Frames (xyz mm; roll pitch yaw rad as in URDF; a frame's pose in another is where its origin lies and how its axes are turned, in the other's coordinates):
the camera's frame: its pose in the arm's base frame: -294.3 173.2 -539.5 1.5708 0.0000 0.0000
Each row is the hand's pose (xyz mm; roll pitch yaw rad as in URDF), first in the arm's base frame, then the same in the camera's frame.
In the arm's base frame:
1: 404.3 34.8 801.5 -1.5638 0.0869 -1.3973
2: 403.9 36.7 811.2 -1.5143 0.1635 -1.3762
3: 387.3 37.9 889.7 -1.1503 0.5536 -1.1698
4: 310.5 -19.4 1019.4 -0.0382 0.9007 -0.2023
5: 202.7 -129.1 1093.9 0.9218 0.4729 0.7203
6: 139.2 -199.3 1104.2 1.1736 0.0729 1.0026
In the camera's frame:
1: 698.6 1341.0 138.4 -2.6748 -1.3770 -0.4674
2: 698.2 1350.7 136.5 -2.3948 -1.3173 -0.7063
3: 681.6 1429.2 135.3 -1.8289 -0.8997 -1.0075
4: 604.8 1558.9 192.6 -1.4496 -0.1251 -0.9107
5: 497.0 1633.4 302.3 -1.0293 0.6276 -0.5977
6: 433.5 1643.7 372.5 -0.5108 0.9985 -0.1349

